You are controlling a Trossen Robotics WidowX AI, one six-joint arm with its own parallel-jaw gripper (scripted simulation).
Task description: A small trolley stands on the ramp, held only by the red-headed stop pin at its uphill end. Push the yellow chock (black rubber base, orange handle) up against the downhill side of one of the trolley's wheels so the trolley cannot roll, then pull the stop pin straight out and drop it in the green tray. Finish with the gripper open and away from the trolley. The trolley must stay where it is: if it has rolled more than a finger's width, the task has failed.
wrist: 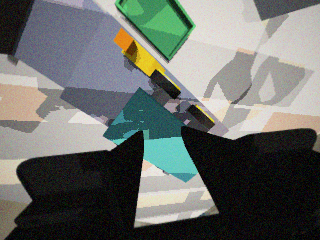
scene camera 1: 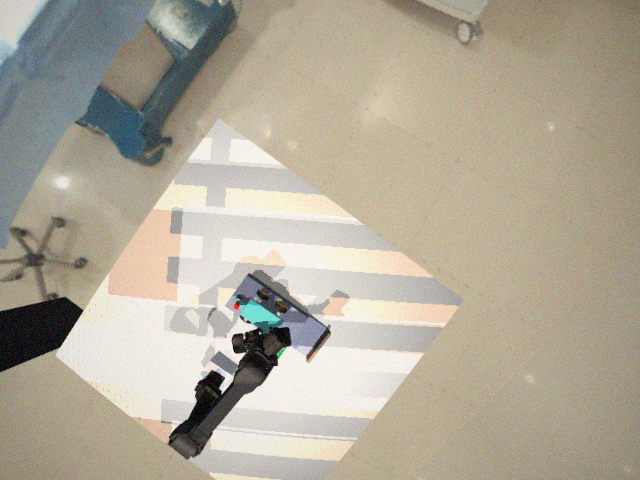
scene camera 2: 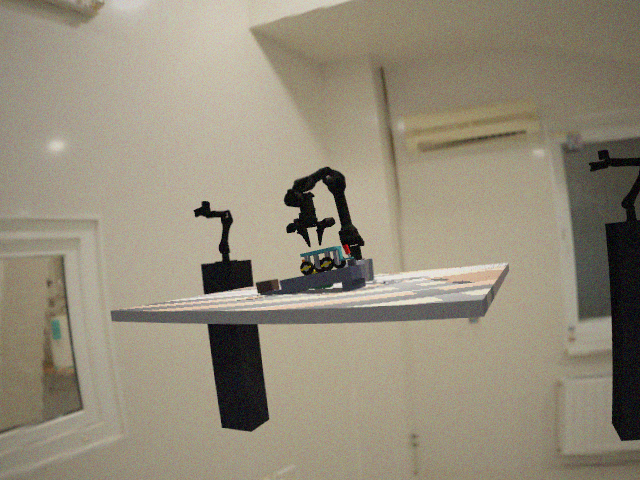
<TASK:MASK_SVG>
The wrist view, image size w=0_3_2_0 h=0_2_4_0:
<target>my gripper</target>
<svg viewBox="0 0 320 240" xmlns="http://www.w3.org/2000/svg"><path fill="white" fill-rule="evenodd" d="M317 132L310 128L248 134L232 140L182 126L181 136L184 145L220 214L134 228L144 156L143 130L137 131L110 151L99 150L28 159L18 165L16 176L32 201L16 217L15 223L18 227L4 240L320 240L320 153L313 150L318 137Z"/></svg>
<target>teal trolley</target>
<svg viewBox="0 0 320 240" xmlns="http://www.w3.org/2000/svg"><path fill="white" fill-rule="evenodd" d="M155 69L150 78L158 86L157 89L150 96L139 87L105 131L103 137L118 146L137 131L143 130L143 159L161 169L164 174L171 174L187 183L198 174L198 171L184 145L181 127L187 126L213 134L210 129L215 123L198 105L192 105L188 109L193 119L187 125L168 111L164 105L171 97L175 100L181 93L179 91L181 89L160 69Z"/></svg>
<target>yellow chock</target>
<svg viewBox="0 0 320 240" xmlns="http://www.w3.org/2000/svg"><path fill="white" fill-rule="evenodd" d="M121 28L113 41L123 49L122 53L149 77L155 69L160 69L164 73L166 70L132 36Z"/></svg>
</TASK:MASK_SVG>
